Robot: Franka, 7 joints.
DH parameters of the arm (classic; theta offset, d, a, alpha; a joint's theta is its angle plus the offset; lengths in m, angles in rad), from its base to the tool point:
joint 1: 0 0.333 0 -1.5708
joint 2: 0 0 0 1.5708
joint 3: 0 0.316 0.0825 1.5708
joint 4: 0 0 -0.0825 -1.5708
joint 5: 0 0.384 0 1.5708
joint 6: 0 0 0.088 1.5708
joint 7: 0 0.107 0 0
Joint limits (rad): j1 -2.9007..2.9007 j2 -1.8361..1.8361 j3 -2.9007..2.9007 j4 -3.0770..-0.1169 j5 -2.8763..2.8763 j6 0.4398..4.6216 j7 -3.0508..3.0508
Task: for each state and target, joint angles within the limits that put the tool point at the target. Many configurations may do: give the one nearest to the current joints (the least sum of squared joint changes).
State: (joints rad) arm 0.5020 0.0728 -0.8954 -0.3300 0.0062 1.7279 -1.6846
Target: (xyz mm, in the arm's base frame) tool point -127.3 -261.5 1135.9
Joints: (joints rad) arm 0.4668 -0.4090 -1.0251 -0.3766 0.0006 2.3884 -1.6846
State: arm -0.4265 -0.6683 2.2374 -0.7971 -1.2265 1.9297 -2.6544
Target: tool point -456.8 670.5 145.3
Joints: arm -0.6130 -1.4319 2.4504 -0.8047 -1.2489 2.1873 -2.6544
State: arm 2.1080 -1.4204 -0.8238 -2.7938 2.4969 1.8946 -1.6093
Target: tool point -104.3 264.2 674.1
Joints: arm 2.4430 -1.0909 -0.4216 -2.6682 2.4662 1.8714 -1.6093
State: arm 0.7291 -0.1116 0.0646 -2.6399 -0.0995 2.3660 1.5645
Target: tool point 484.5 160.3 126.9
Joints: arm 0.4819 0.5002 -0.1528 -2.2447 -0.0955 2.5104 1.5645
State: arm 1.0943 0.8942 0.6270 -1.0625 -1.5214 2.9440 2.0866
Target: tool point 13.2 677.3 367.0
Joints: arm 0.9168 0.6417 0.6027 -1.6402 -1.6858 3.2112 2.0866
